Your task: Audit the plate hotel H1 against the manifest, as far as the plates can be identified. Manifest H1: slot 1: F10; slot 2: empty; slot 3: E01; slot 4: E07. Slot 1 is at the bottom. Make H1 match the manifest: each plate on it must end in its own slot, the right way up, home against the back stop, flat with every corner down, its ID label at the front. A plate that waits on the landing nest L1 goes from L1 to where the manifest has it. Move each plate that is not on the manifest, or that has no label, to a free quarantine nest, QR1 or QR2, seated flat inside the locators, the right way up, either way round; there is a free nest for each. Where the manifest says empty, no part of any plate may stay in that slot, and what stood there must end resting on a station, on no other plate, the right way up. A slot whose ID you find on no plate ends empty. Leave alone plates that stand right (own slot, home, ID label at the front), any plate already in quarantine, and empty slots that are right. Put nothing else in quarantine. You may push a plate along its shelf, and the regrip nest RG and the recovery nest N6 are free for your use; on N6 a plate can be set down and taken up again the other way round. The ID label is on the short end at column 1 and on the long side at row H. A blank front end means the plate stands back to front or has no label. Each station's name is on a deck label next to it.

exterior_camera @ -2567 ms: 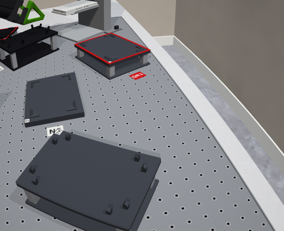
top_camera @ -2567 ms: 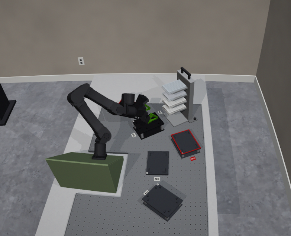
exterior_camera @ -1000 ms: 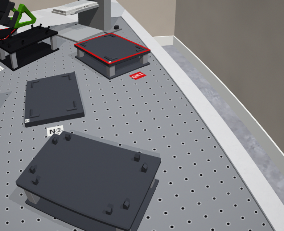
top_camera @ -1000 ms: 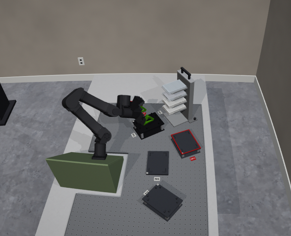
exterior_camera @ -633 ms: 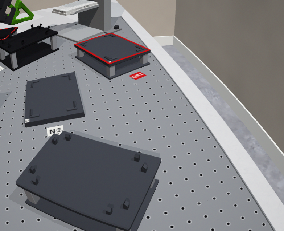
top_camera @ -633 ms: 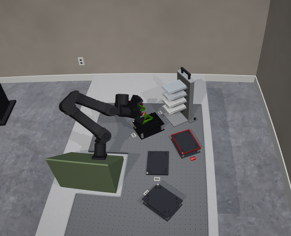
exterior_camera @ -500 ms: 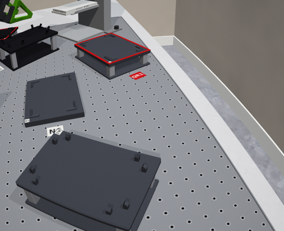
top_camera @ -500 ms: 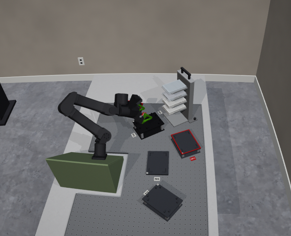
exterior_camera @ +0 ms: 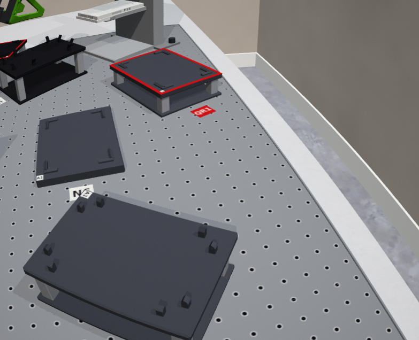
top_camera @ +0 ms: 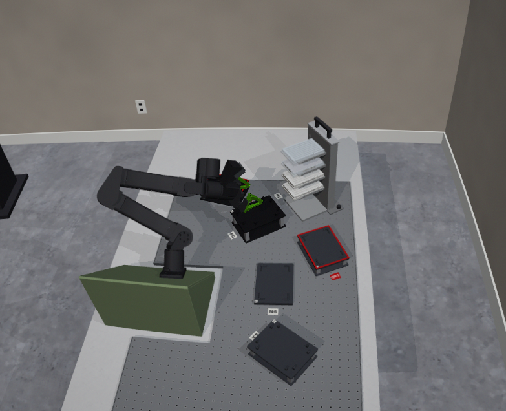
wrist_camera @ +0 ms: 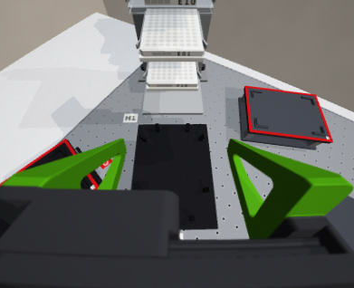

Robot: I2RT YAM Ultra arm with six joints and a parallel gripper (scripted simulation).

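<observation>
My hand is 180 mm short of the clear well plate, 90 mm to the right of it and 50 mm below it. Round my hand: H1 deck label: 90 mm ahead, 160 mm to the left, 160 mm below; black regrip nest RG: 10 mm ahead, 10 mm to the left, 100 mm below; red-rimmed nest QR2: 120 mm behind, 190 mm to the left, 120 mm below.
</observation>
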